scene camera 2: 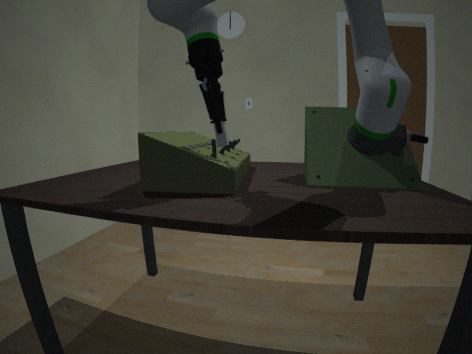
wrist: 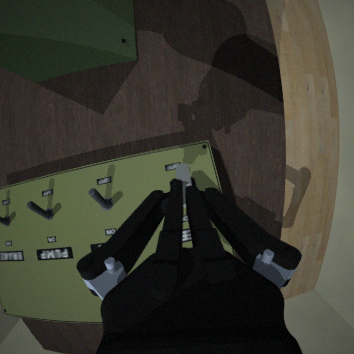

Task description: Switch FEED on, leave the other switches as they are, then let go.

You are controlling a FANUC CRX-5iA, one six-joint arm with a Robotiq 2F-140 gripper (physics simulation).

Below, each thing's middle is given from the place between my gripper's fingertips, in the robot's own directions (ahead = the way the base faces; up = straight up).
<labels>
My hand is 160 mm to the left of the yellow-green switch box (scene camera 2: 183,162), 140 mm short of it and 40 mm above it.
</labels>
